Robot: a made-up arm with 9 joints.
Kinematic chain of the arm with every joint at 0, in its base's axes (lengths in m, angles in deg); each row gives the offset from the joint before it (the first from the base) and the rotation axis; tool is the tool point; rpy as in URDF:
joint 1: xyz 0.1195 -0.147 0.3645 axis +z
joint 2: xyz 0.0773 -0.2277 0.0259 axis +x
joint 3: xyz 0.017 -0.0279 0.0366 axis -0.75 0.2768 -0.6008
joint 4: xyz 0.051 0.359 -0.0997 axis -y
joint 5: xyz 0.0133 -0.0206 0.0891 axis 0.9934 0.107 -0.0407
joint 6: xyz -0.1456 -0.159 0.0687 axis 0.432 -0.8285 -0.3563
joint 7: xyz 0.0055 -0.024 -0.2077 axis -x
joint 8: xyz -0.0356 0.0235 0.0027 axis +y
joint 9: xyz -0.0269 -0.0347 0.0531 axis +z
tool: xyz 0.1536 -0.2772 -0.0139 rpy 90 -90 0
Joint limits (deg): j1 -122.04..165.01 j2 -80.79..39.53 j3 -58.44..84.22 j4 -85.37..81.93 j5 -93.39..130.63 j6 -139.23..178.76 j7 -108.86..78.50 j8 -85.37..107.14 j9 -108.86..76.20
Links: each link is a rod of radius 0.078 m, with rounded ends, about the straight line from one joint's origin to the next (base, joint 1, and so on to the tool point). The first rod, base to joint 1, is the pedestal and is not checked.
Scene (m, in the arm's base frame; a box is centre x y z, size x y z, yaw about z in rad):
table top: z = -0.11
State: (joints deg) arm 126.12 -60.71 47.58 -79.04 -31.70 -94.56 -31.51 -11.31 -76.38
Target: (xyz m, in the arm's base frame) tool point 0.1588 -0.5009 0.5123
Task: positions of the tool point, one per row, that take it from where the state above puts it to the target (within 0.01 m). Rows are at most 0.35 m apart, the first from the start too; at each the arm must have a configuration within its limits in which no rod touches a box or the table.
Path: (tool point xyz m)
1: -0.4028 0.3282 0.5894
2: -0.4538 0.0227 0.5522
3: -0.3513 -0.2617 0.5319
4: -0.1261 -0.4519 0.5223
5: 0.1589 -0.5009 0.5124

